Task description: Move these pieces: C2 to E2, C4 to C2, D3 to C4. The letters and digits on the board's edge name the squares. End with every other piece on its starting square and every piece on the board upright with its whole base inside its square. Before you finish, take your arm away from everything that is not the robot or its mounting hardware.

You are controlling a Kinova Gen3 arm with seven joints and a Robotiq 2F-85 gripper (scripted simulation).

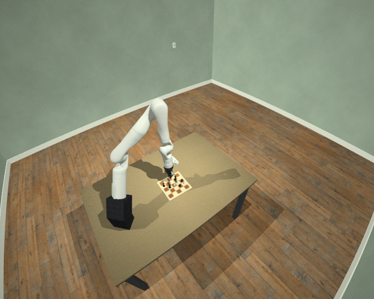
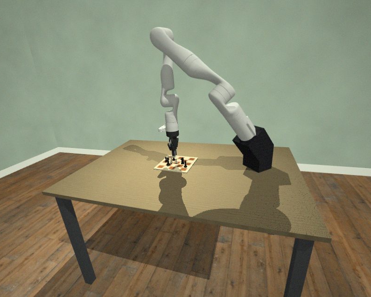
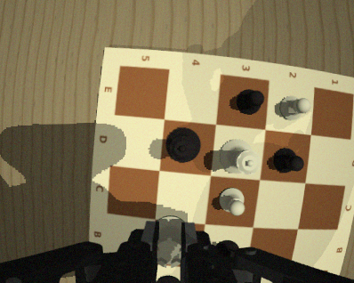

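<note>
Now: the chessboard 9 cm below my hand, 4 cm to the right of it and 1 cm ahead of it. From my hand the other things lie so: black knight 7 cm below, 5 cm to the right, 3 cm behind.
</note>
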